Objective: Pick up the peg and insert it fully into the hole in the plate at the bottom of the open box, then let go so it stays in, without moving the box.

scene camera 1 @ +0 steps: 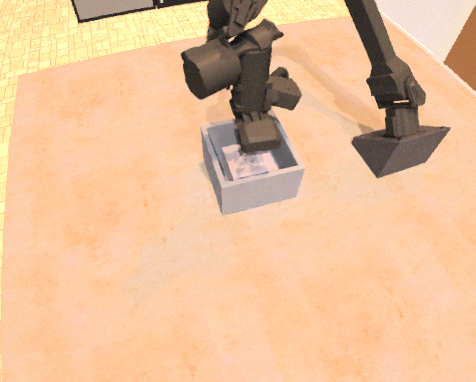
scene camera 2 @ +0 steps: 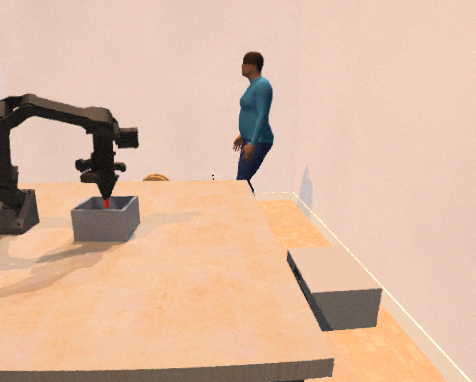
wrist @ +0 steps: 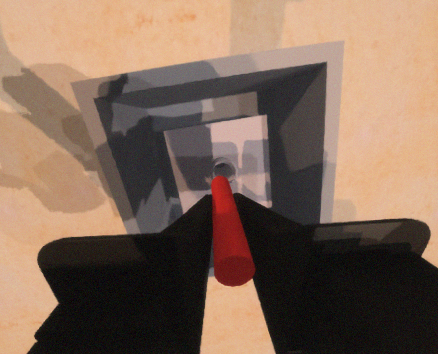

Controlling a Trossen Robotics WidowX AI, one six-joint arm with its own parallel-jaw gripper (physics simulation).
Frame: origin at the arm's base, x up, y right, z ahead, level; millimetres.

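Seen in the pictures: gripper, between the fingertips: (scene camera 2: 106, 199) (wrist: 222, 200); arm's base, origin of its link: (scene camera 1: 403, 134) (scene camera 2: 14, 200).
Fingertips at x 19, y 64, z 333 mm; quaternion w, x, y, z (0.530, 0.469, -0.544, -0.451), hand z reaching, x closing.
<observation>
Pixels of each thing's top centre, then the offset from my fingertips to it. Level surfaces: height alone.
- red peg, centre of its top: (wrist: 235, 270) (scene camera 2: 104, 181) dx +56, dy +0, dz -1 mm
- grey open box, centre of its top: (wrist: 226, 188) (scene camera 1: 250, 145) (scene camera 2: 106, 202) dx -12, dy -4, dz -3 mm
- pale square plate, centre of its top: (wrist: 222, 173) (scene camera 1: 249, 158) dx -49, dy -4, dz -3 mm
- table, height of its surface: dx -110 mm
My gripper (scene camera 1: 259, 143) (scene camera 2: 106, 198) (wrist: 222, 200) is shut on the red peg (scene camera 2: 106, 203) (wrist: 231, 235). Its fingertips are at the opening of the grey open box (scene camera 1: 261, 193) (scene camera 2: 100, 227) (wrist: 334, 125). The peg points down into the box, its far end inside the walls. The pale square plate (scene camera 1: 240, 169) (wrist: 252, 128) lies at the box bottom, with the round hole (wrist: 224, 169) in it. In the wrist view the peg's far end overlaps the hole's near edge; its height above the plate is unclear. The peg is hidden in scene camera 1.
The arm's dark base (scene camera 1: 400, 152) (scene camera 2: 20, 212) stands on the table (scene camera 1: 150, 280) (scene camera 2: 200, 300) beside the box. A grey block (scene camera 2: 345, 290) is beyond the table's right edge. A person in a blue top (scene camera 2: 257, 112) stands behind the table. Arm shadows fall around the box.
</observation>
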